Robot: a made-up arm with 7 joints. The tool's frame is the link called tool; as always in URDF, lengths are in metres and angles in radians. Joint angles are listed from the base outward. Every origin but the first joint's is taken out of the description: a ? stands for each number. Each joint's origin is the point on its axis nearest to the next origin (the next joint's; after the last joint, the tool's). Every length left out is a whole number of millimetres.
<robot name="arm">
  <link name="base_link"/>
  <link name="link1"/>
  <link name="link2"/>
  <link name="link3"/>
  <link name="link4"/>
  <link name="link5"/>
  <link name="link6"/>
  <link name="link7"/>
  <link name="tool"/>
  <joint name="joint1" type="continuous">
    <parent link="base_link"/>
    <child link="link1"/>
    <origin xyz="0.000 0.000 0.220" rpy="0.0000 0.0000 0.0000"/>
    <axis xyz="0 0 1"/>
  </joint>
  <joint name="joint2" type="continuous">
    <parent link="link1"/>
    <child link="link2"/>
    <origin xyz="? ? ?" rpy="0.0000 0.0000 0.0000"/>
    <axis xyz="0 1 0"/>
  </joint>
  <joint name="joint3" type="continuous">
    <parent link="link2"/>
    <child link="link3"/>
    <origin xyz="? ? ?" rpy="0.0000 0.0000 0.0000"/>
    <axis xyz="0 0 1"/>
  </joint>
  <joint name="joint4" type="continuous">
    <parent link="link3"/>
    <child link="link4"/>
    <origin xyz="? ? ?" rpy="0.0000 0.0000 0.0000"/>
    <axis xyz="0 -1 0"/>
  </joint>
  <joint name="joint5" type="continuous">
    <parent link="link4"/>
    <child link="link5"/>
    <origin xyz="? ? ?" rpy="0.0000 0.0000 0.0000"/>
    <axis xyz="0 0 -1"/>
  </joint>
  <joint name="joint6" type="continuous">
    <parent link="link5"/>
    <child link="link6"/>
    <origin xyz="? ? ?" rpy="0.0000 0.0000 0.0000"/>
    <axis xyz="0 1 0"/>
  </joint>
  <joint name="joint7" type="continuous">
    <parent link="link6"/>
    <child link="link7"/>
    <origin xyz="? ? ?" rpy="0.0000 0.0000 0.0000"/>
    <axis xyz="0 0 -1"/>
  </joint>
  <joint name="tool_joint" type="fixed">
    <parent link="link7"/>
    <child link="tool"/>
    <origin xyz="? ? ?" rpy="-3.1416 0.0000 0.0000"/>
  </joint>
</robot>
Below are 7 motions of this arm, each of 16 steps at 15 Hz.
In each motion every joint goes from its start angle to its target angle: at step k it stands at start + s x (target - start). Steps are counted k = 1, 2, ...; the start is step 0. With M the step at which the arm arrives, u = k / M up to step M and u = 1 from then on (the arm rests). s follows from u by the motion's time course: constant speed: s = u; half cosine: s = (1 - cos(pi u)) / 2; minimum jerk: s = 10 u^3 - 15 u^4 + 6 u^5.
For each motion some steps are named. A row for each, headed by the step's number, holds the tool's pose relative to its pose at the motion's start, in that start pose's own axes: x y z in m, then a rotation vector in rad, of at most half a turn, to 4 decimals.
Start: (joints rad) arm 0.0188 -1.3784 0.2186 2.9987 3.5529 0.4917 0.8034
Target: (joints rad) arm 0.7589 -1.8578 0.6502 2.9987 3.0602 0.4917 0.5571
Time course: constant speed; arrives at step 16
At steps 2, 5, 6, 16:
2: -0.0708 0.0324 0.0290 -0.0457 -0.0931 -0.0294
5: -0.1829 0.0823 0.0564 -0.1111 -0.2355 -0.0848
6: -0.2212 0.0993 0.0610 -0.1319 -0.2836 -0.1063
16: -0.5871 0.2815 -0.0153 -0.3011 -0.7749 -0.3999

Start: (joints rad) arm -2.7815 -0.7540 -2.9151 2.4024 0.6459 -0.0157 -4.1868
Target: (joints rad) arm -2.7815 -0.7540 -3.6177 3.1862 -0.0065 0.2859 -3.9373
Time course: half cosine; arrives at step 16
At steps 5, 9, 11, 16:
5: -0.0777 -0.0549 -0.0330 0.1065 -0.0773 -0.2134
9: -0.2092 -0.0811 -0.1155 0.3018 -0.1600 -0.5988
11: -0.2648 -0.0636 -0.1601 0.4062 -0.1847 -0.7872
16: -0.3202 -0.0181 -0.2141 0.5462 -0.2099 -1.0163

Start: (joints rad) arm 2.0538 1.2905 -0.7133 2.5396 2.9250 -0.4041 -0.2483
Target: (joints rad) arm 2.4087 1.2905 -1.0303 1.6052 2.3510 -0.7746 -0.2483
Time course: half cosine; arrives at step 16
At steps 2, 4, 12, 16:
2: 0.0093 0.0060 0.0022 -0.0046 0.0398 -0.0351
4: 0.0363 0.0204 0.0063 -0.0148 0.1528 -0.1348
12: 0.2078 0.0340 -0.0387 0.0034 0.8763 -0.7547
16: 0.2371 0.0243 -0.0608 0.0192 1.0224 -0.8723

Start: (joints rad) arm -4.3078 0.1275 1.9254 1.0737 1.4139 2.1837 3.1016
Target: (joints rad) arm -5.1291 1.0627 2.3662 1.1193 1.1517 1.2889 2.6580
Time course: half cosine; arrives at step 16
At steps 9, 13, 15, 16:
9: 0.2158 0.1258 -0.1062 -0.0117 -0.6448 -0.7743
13: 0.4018 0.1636 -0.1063 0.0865 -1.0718 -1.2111
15: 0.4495 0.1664 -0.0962 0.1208 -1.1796 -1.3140
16: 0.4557 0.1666 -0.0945 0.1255 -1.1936 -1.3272

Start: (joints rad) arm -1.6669 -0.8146 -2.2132 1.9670 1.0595 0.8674 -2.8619
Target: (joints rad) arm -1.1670 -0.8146 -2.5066 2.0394 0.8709 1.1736 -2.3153
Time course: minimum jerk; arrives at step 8
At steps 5, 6, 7, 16:
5: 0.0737 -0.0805 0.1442 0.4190 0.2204 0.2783
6: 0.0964 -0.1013 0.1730 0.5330 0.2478 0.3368
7: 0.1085 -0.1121 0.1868 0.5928 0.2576 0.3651
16: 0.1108 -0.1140 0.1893 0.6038 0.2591 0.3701

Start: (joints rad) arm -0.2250 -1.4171 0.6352 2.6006 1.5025 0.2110 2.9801
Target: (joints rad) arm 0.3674 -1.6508 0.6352 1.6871 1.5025 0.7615 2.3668
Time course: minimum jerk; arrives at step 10
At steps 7, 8, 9, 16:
7: -0.0644 -0.1153 -0.0738 0.0376 0.3726 -0.1490
8: -0.0636 -0.1295 -0.0895 0.0132 0.4181 -0.1562
9: -0.0625 -0.1361 -0.0972 -0.0005 0.4386 -0.1588
16: -0.0623 -0.1372 -0.0986 -0.0030 0.4421 -0.1592

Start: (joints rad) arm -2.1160 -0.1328 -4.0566 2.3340 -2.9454 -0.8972 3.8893
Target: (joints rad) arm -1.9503 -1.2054 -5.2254 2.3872 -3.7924 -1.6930 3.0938
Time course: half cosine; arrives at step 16
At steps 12, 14, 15, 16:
12: -0.1686 -0.0114 0.0403 -1.9829 0.3334 -1.2033
14: -0.2211 -0.0328 0.0354 -2.2196 0.4563 -1.1991
15: -0.2365 -0.0378 0.0342 -2.2781 0.4936 -1.1885
16: -0.2418 -0.0394 0.0338 -2.2974 0.5066 -1.1840

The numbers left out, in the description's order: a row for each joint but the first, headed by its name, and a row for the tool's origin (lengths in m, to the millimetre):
joint2: 0.000 0.000 0.000
joint3: 0.000 0.000 0.235
joint4: 0.053 0.000 0.000
joint5: 0.097 0.000 -0.428
joint6: 0.000 0.000 0.000
joint7: 0.066 0.000 -0.084
tool: 0.000 0.000 0.000

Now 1 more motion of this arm.
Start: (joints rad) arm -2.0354 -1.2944 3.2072 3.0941 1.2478 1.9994 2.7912
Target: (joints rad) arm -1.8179 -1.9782 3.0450 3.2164 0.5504 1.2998 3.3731
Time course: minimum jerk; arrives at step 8
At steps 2, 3, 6, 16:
2: 0.0029 -0.0486 0.0193 0.0672 -0.0150 0.1381
3: 0.0152 -0.1260 0.0542 0.1902 -0.0327 0.3501
6: 0.1237 -0.3528 0.1956 0.7368 -0.0594 0.8692
16: 0.1488 -0.3810 0.2201 0.8351 -0.0625 0.9088

